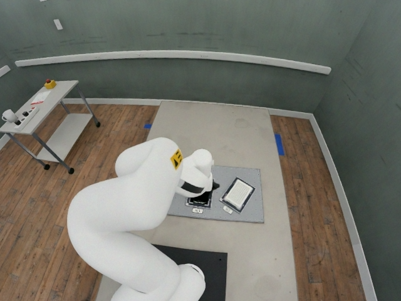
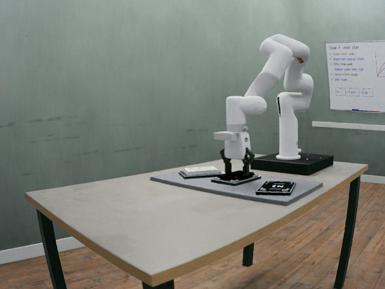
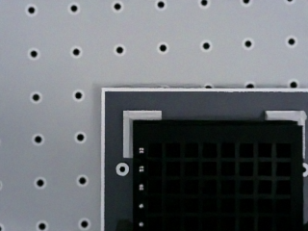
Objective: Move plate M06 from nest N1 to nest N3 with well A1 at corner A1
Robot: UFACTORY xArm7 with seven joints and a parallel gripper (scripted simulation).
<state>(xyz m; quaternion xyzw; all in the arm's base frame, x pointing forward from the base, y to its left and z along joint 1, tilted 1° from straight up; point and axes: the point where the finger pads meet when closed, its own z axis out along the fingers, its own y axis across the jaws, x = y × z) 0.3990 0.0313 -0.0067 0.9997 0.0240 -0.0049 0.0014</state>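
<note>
My gripper is now 10 mm above the black plate M06. From my hand the other things lie so: white plate M09 (190 mm to the right, 20 mm ahead, 10 mm below); dark nest N3 (30 mm below).
</note>
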